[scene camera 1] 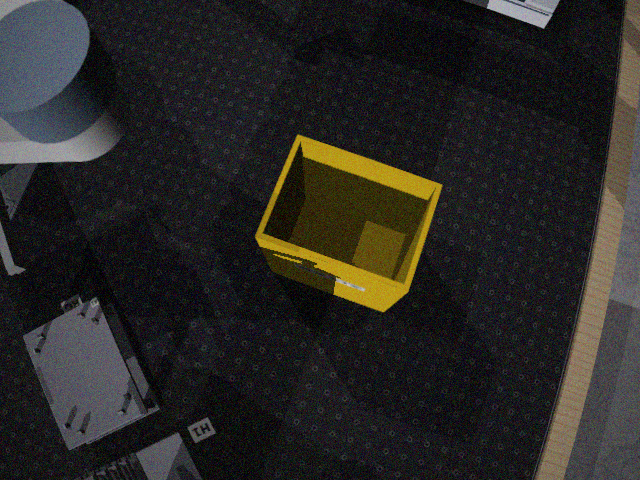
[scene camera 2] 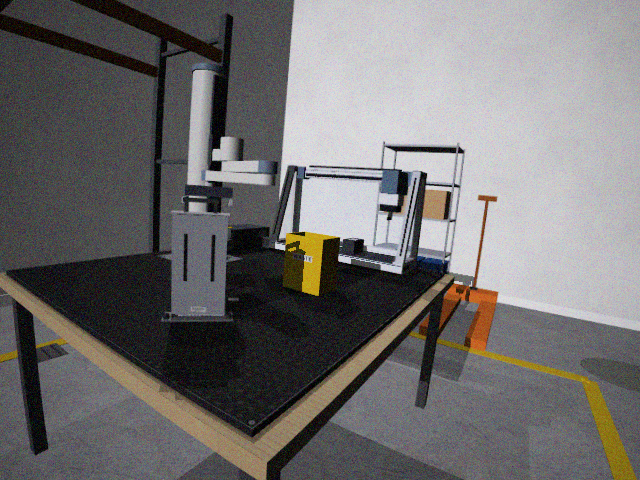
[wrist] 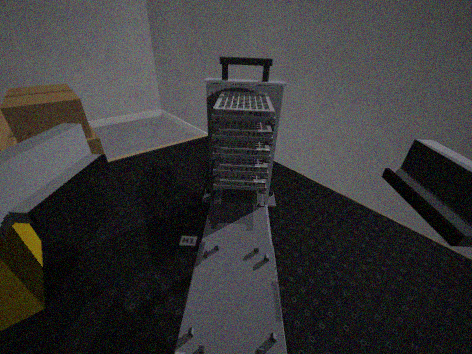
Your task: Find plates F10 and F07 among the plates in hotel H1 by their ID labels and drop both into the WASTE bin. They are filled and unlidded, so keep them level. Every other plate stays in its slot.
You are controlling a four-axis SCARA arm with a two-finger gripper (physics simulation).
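Frame: origin at the arm's base, x left, y down, z back, level; millimetres.
Where they show: gripper, fingertip midpoint: (wrist: 244, 150).
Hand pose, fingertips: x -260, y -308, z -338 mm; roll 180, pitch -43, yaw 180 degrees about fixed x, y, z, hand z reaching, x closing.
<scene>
Things, the pixels of their top centre, and the offset from my fingertips. "*": a spot on its surface instead.
- gridded top plate, top centre: (wrist: 244, 99) dx -168, dy +29, dz -183 mm
- yellow WASTE bin, top centre: (scene camera 1: 350, 209) (scene camera 2: 313, 235) dx +234, dy +96, dz -308 mm
- flat grey platform with pegs, top centre: (scene camera 1: 77, 373) (wrist: 234, 287) dx -41, dy +226, dz -46 mm
- H1 label, surface spot: (scene camera 1: 201, 429) (wrist: 188, 241) * dx -58, dy +295, dz -209 mm
Hotel H1 (wrist: 280, 107) (scene camera 2: 199, 299) stands upright with a dark handle on top. In the wrist view its open side shows several stacked plates, with a gridded top plate (wrist: 243, 102). Their ID labels are too small to read, so I cannot tell which are F10 and F07. My gripper (wrist: 244, 150) (scene camera 2: 207, 201) is open and empty, its fingers wide apart at left and right of the wrist view, facing the stack from a distance. The yellow WASTE bin (scene camera 1: 369, 167) (scene camera 2: 312, 276) (wrist: 20, 300) stands upright; a lighter patch shows on its inside floor.
A flat grey platform with pegs (scene camera 1: 85, 366) (wrist: 235, 300) lies before the hotel, near the H1 label (scene camera 1: 201, 429) (wrist: 188, 241). The arm's blue-grey joint (scene camera 1: 41, 62) is at upper left. A gantry machine (scene camera 2: 408, 222) stands behind the bin. Wooden edging (scene camera 1: 578, 372) borders the table.
</scene>
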